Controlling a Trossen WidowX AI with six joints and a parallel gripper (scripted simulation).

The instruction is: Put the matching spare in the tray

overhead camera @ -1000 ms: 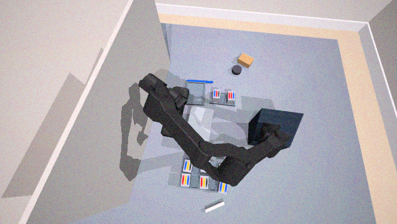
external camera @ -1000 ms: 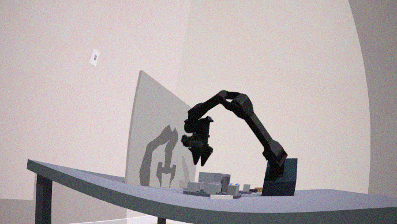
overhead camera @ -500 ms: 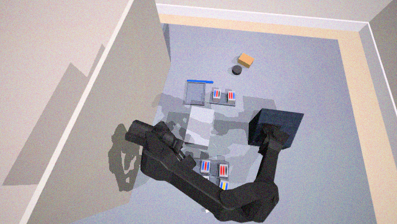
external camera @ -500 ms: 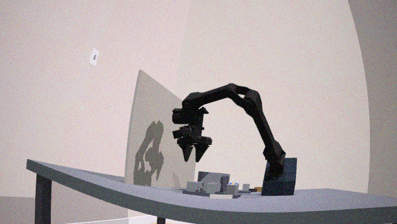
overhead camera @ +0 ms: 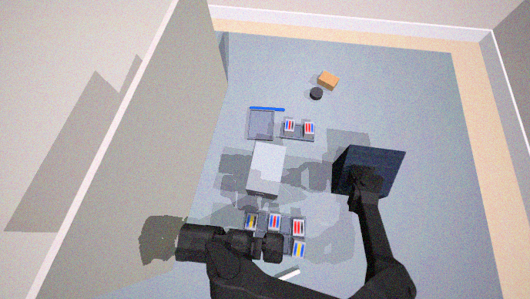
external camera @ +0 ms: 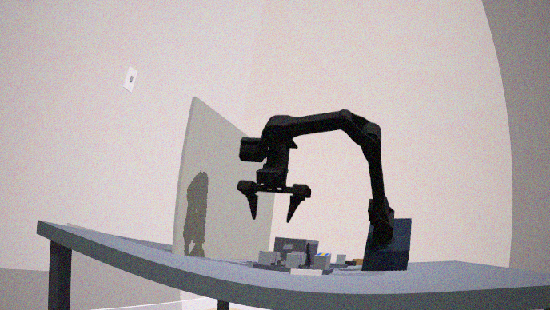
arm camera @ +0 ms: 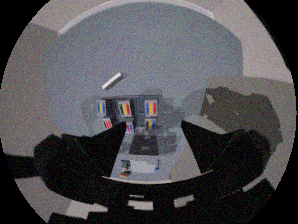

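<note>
The grey spare lies 100 mm below my gripper tip. The rest, counted from my gripper tip: mounted unit: 20 mm behind, 210 mm to the right, 90 mm below; then dark puck: 170 mm behind, 590 mm to the right, 130 mm below; then tall panel: 210 mm ahead, 230 mm to the right, 90 mm above.
</note>
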